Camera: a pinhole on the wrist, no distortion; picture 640 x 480 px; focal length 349.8 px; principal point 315.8 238.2 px. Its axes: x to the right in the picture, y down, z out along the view. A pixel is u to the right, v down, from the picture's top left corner.
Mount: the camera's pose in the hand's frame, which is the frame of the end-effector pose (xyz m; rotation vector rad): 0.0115 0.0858 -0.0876 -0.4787 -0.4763 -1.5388
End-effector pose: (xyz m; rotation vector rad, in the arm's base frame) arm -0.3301 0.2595 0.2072 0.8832 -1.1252 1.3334
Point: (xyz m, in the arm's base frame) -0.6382 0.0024 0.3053
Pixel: 373 270
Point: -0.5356 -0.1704 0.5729
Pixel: 524 397
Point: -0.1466 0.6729 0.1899
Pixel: behind the camera
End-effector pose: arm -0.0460 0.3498 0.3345 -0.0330 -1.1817 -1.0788
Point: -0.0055 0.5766 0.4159
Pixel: 376 86
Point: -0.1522 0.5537 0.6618
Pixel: 441 327
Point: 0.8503 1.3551 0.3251
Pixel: outside the picture
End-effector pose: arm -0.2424 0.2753 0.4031 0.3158 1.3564 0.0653
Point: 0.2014 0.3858 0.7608
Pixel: 430 94
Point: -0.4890 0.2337 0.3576
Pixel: behind the camera
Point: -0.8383 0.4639 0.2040
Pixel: behind the camera
